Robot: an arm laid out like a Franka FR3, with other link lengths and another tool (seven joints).
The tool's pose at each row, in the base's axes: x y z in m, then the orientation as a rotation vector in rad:
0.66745 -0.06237 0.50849 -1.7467 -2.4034 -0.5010
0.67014 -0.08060 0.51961 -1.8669 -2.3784 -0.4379
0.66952 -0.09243 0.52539 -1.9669 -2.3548 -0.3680
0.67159 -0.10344 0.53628 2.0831 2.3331 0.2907
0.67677 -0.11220 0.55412 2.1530 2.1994 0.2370
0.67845 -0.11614 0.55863 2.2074 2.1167 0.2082
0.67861 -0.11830 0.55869 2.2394 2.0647 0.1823
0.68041 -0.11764 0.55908 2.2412 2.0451 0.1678
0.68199 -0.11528 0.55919 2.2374 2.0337 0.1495
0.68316 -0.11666 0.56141 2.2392 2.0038 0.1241
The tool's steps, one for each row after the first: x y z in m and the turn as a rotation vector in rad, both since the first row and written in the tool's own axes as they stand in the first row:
-0.01400 -0.00038 -0.01635 0.0017 -0.0681 0.0680
-0.02274 -0.00312 -0.02582 0.0113 -0.1306 0.1250
-0.03011 -0.00214 -0.03956 0.0138 -0.2094 0.1850
-0.03441 0.00371 -0.05877 -0.0071 -0.2794 0.2686
-0.03717 0.00507 -0.06418 -0.0157 -0.3123 0.3287
-0.03915 0.00463 -0.06495 -0.0172 -0.3363 0.3662
-0.03902 0.00659 -0.06493 -0.0191 -0.3528 0.3750
-0.03737 0.00875 -0.06410 -0.0170 -0.3693 0.3778
-0.03834 0.00989 -0.06654 -0.0182 -0.3961 0.3910

